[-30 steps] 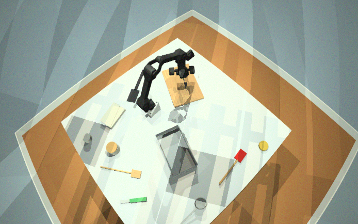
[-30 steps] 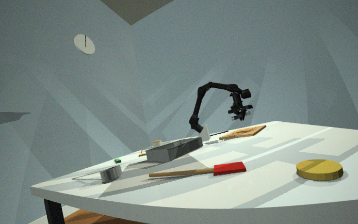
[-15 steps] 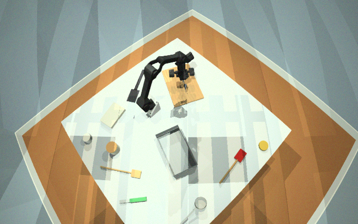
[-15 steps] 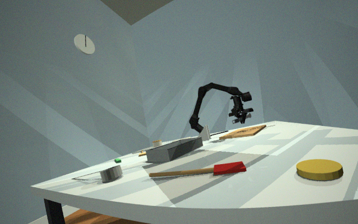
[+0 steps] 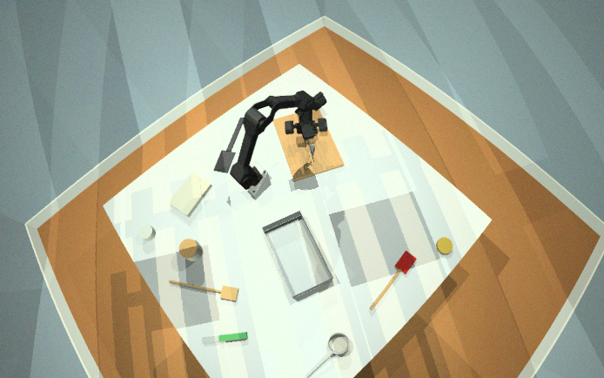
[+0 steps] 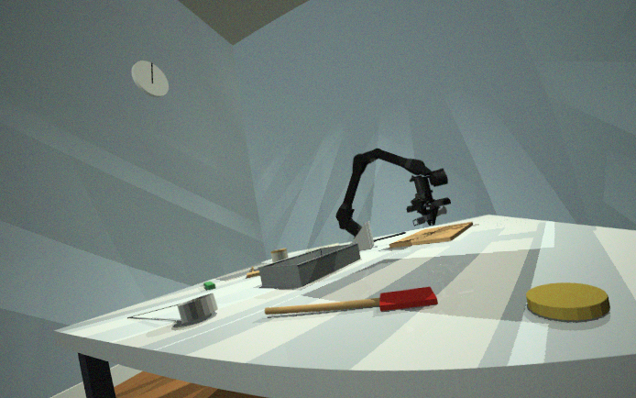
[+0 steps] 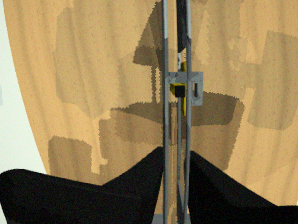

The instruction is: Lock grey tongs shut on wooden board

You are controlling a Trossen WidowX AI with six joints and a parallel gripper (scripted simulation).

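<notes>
My gripper tip is now 4 cm above the wooden board. Round my gripper tip: black spatula: 31 cm to the right, 21 cm behind, 4 cm below; then roasting tin: 41 cm ahead, 36 cm to the right, 2 cm below; then yellow mark: 4 cm ahead, 4 cm above, 2 cm to the right.
</notes>
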